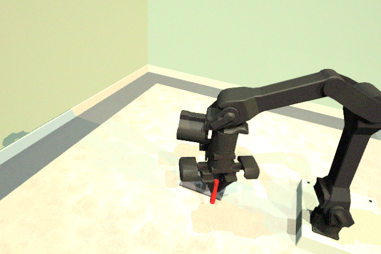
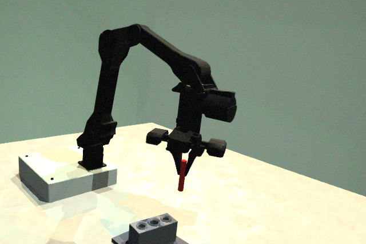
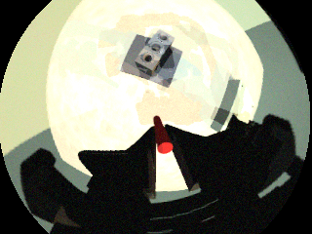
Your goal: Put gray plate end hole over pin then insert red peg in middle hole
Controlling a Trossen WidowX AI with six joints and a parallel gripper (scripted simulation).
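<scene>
My gripper tip is 5 cm short of the gray plate, 13 cm to the left of it and 7 cm above it. From my gripper tip the other things lie so: red peg right at my gripper tip; dark base 5 cm ahead, 12 cm to the right, 11 cm below.
</scene>
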